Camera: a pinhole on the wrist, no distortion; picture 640 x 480 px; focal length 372.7 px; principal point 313.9 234.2 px. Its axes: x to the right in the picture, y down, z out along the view. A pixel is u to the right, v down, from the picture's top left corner.
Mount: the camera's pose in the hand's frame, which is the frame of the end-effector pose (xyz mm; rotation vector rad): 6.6 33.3 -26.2 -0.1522 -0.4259 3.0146
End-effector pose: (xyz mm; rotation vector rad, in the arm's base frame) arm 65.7 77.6 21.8 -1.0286 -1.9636 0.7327
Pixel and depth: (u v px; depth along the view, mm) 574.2 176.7 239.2
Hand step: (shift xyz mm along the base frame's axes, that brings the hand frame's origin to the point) -92.1 -170.6 -188.9
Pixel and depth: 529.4 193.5 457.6
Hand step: -234.8 -317.5 -313.1
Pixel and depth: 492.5 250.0 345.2
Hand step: -191.4 -233.4 -180.1
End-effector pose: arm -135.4 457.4 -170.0 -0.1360 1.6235 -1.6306
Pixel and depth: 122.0 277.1 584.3
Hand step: 63.1 -599.5 177.1
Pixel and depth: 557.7 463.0 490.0
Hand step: 293.3 -85.2 540.6
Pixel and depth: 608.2 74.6 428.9
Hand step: 540.2 -84.5 118.9
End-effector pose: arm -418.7 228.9 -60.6 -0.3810 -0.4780 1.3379
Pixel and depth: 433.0 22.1 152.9
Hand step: -150.0 -36.6 70.6
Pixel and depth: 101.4 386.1 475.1
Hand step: 77.2 139.3 520.3
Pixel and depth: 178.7 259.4 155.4
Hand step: -38.8 37.6 122.9
